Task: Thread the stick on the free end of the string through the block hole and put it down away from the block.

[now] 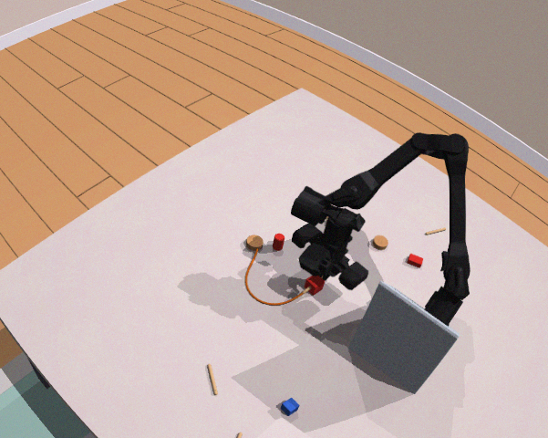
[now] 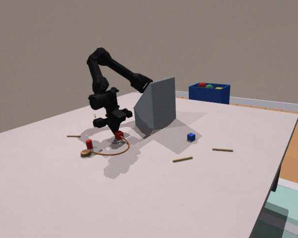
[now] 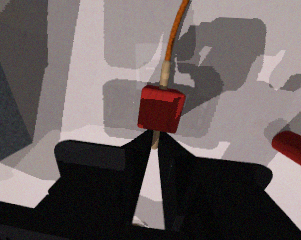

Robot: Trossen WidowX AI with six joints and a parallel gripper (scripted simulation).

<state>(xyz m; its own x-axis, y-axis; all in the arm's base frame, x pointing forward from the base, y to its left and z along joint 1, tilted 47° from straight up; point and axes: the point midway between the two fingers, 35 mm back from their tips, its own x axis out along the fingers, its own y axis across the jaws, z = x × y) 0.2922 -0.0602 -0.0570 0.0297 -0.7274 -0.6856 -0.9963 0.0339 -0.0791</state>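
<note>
Right now the thin wooden stick is 4 cm to the left of my gripper tip. From my gripper tip the other things lie so: flat red piece: 23 cm to the right, 13 cm behind; then red cylinder: 14 cm ahead, 1 cm to the right, 1 cm above; then blue cube: 31 cm to the left, 17 cm behind.
</note>
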